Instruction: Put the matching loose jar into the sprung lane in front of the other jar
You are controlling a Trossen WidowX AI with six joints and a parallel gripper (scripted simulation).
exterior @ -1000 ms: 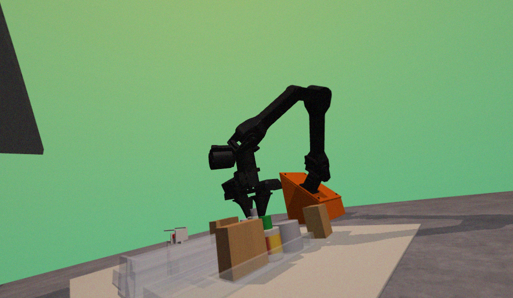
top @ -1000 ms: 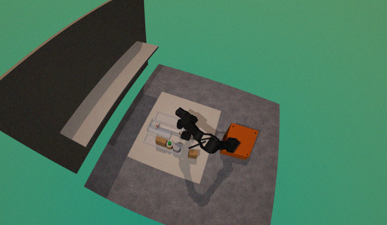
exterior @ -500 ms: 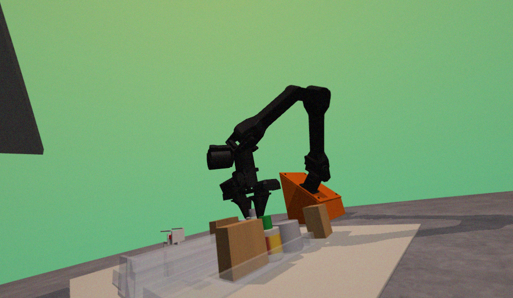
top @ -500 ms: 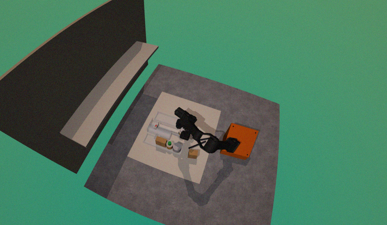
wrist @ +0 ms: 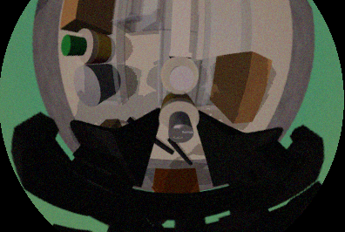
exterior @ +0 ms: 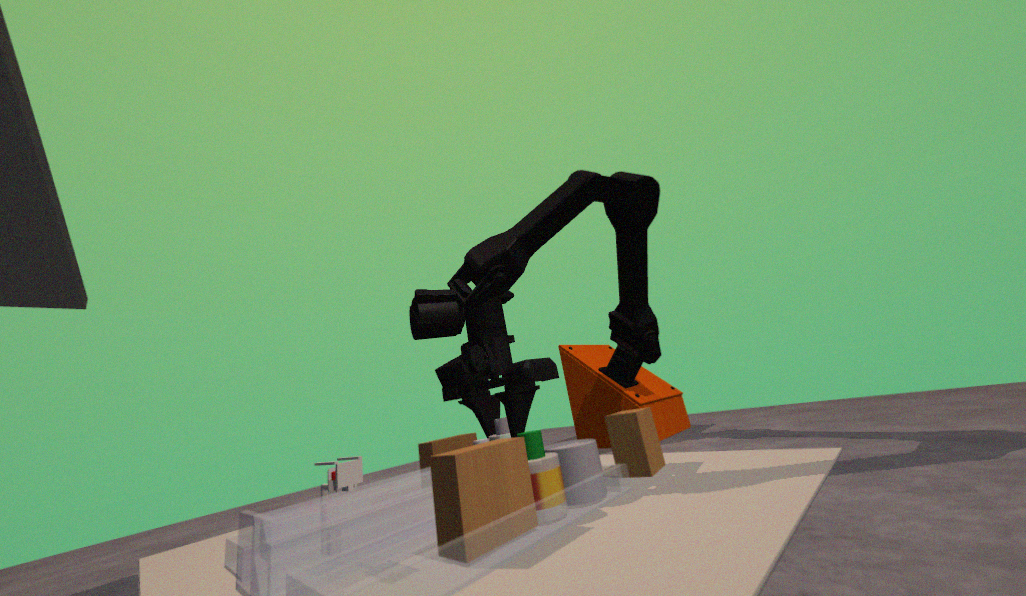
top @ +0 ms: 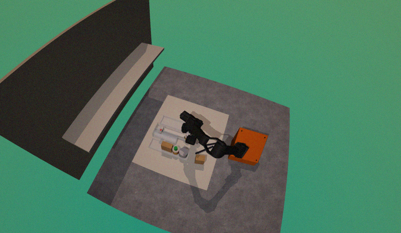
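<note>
The grey cylinder lies 4 cm ahead of my gripper tip, 13 cm to the left of it and 2 cm below it. From my gripper tip the other things lie so: red mark 23 cm ahead, 2 cm to the left, 2 cm above; shelf 52 cm ahead, 5 cm to the right, 32 cm above; sprung lane 17 cm ahead, 1 cm to the left, 3 cm below.
</note>
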